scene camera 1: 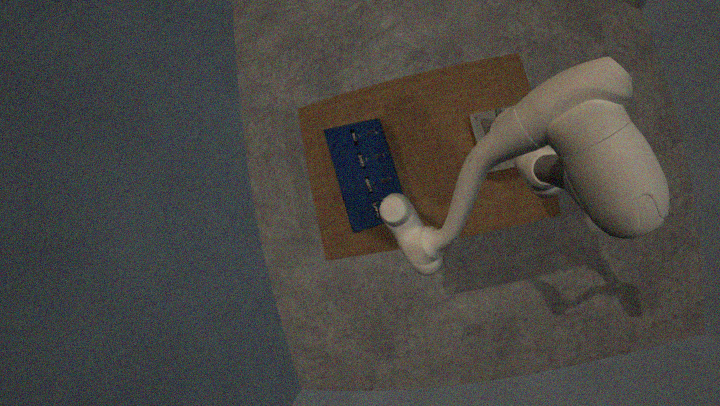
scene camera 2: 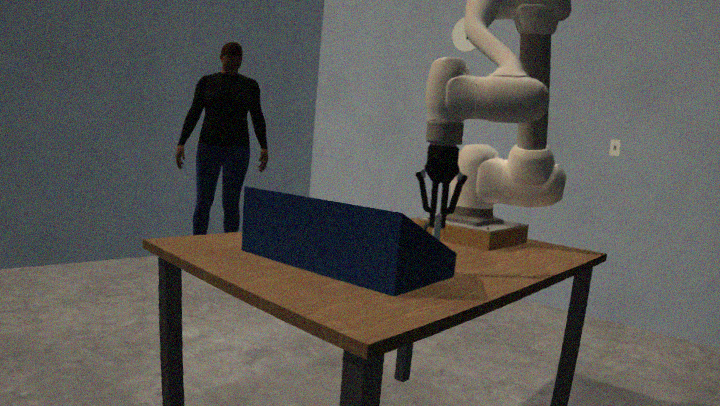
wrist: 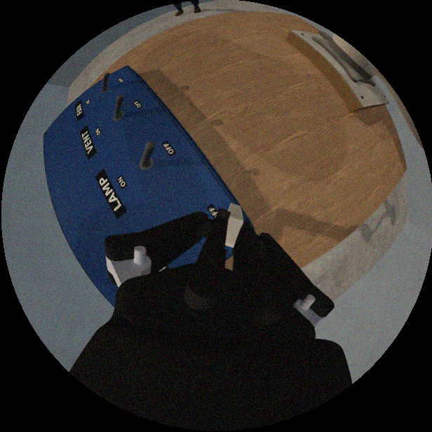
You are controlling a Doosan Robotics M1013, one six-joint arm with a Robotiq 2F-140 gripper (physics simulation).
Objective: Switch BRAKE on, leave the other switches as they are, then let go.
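Seen in the pictures: arm's base, origin of the base link: (scene camera 2: 470, 221).
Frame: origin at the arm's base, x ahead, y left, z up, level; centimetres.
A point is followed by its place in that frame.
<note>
The blue switch panel (scene camera 1: 340, 163) @(y 2.3, x 77.2, z 9.5 cm) (scene camera 2: 322, 237) @(y 13.9, x 78.7, z 2.3 cm) (wrist: 65, 180) stands on the table. My gripper (scene camera 2: 436, 224) (wrist: 231, 213) is shut with nothing between its fingers. Its tips are low at the BRAKE end of the panel, over the row's near end in the wrist view. The BRAKE lever and its name label are hidden behind the gripper there; part of its OFF label (wrist: 212, 211) shows beside the fingertips. Whether the fingers touch the lever cannot be seen. The LAMP lever (wrist: 147, 156), VENT lever (wrist: 118, 108) and FAN lever (wrist: 106, 82) appear to lean towards OFF.
The wooden table (scene camera 1: 428, 110) @(y -19.9, x 32.1, z -6.6 cm) (scene camera 2: 302, 297) @(y 25.6, x 92.4, z -6.6 cm) (wrist: 260, 100) carries the panel and the arm's base plate (scene camera 1: 476, 126) @(y -6.2, x 11.5, z -0.1 cm) (scene camera 2: 509, 226) @(y 13.7, x -4.5, z 0.1 cm) (wrist: 367, 97). The arm (scene camera 1: 468, 186) @(y 22.0, x 33.0, z 58.8 cm) (scene camera 2: 494, 98) @(y 39.2, x 52.9, z 36.5 cm) reaches over the table and hides the panel's corner in scene camera 1. A person (scene camera 2: 224, 110) stands beyond the table.
</note>
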